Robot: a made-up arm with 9 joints. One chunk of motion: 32 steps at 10 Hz.
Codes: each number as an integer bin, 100 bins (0 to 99) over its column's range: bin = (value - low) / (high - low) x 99, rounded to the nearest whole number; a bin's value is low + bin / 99 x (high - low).
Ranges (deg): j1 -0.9..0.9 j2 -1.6..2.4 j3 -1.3..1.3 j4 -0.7..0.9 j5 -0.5..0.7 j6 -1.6..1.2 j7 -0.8..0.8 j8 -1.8..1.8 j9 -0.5..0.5
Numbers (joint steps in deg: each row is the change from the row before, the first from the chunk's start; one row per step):
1: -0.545 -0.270 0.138 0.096 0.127 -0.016 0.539 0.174 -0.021
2: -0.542 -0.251 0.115 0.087 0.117 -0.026 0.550 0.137 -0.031
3: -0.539 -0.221 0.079 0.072 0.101 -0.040 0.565 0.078 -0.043
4: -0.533 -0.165 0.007 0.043 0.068 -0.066 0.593 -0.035 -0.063
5: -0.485 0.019 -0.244 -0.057 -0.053 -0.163 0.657 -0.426 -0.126
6: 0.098 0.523 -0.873 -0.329 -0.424 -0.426 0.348 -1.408 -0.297
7: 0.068 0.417 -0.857 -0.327 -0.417 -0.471 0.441 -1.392 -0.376
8: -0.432 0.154 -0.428 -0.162 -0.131 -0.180 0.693 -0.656 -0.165
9: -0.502 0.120 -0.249 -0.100 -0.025 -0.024 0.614 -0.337 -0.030
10: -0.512 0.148 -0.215 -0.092 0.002 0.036 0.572 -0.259 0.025
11: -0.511 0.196 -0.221 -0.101 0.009 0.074 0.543 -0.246 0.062
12: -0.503 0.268 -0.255 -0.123 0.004 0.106 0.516 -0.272 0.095
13: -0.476 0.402 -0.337 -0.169 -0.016 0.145 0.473 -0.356 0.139
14: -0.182 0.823 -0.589 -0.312 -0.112 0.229 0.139 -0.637 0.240
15: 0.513 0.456 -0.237 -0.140 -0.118 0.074 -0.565 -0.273 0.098
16: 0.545 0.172 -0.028 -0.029 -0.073 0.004 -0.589 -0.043 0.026
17: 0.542 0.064 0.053 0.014 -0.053 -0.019 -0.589 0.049 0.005
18: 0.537 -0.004 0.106 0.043 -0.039 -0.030 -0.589 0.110 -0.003
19: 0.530 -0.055 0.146 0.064 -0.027 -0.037 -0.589 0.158 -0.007
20: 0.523 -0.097 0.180 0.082 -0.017 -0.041 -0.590 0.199 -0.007
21: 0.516 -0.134 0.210 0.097 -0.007 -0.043 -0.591 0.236 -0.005
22: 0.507 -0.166 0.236 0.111 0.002 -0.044 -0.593 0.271 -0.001
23: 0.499 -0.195 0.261 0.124 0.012 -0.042 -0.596 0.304 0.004
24: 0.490 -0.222 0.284 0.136 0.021 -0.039 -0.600 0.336 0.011
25: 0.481 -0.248 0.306 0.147 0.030 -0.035 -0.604 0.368 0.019
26: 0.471 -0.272 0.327 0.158 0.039 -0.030 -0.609 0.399 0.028
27: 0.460 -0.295 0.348 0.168 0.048 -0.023 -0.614 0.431 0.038
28: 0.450 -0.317 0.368 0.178 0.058 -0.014 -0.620 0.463 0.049
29: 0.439 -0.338 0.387 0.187 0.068 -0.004 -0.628 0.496 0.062
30: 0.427 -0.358 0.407 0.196 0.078 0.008 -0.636 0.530 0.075
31: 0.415 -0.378 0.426 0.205 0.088 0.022 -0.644 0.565 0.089
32: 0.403 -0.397 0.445 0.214 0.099 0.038 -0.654 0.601 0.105
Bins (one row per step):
1: 20 33 55 49 52 56 83 54 47
2: 20 33 54 49 51 56 84 53 46
3: 20 34 53 48 50 55 84 52 45
4: 20 36 50 46 47 54 86 49 43
5: 23 40 40 40 37 51 90 38 37
6: 55 53 16 23 6 42 71 11 20
7: 53 50 17 23 7 40 77 11 12
8: 26 43 33 33 30 50 92 31 33
9: 22 43 40 37 39 56 87 40 47
10: 21 43 41 38 41 58 85 42 52
11: 21 44 41 37 42 59 83 43 56
12: 22 46 40 36 42 60 81 42 59
13: 23 50 37 33 40 62 79 40 63
14: 39 60 27 24 32 65 58 32 73
15: 78 51 40 35 32 59 15 42 59
16: 79 44 48 42 35 57 13 48 52
17: 79 41 52 44 37 56 13 51 50
18: 79 40 54 46 38 56 13 53 49
19: 79 38 55 47 39 55 13 54 49
20: 78 37 56 48 40 55 13 55 49
21: 78 36 57 49 41 55 13 56 49
22: 77 35 58 50 41 55 13 57 49
23: 77 35 59 51 42 55 13 58 50
24: 76 34 60 52 43 55 12 59 51
25: 76 33 61 52 44 55 12 60 51
26: 75 33 62 53 44 56 12 60 52
27: 75 32 63 54 45 56 12 61 53
28: 74 32 64 54 46 56 11 62 54
29: 74 31 64 55 47 56 11 63 56
30: 73 31 65 55 48 57 10 64 57
31: 72 30 66 56 49 57 10 65 58
32: 72 30 66 57 49 58 9 66 60

